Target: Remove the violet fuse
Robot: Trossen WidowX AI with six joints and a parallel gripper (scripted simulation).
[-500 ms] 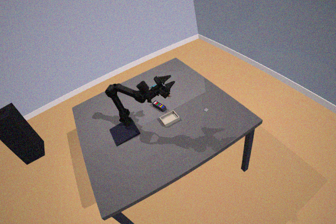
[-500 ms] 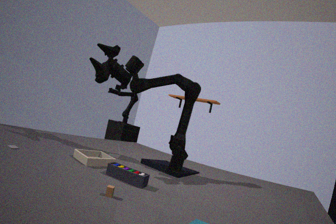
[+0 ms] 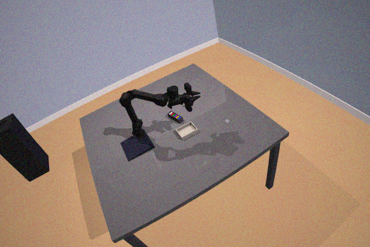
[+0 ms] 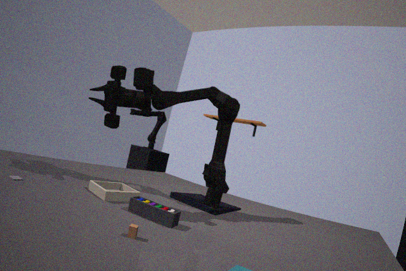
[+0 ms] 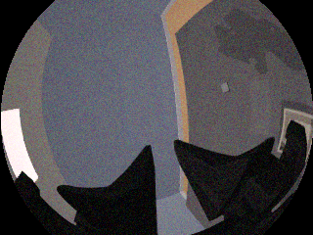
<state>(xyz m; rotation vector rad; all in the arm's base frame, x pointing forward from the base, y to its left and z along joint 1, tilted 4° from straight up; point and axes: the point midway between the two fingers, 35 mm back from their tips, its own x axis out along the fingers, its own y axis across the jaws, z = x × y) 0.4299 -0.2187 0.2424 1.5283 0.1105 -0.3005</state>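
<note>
Right now the violet fuse is 260 mm below my gripper tip, 210 mm to the left of it and 140 mm behind it. Round my gripper tip: flat pale chip 280 mm below, 140 mm ahead, 70 mm to the right; beige tray 280 mm below, 140 mm behind, 40 mm to the left; small tan cube 290 mm to the left, 270 mm below.
</note>
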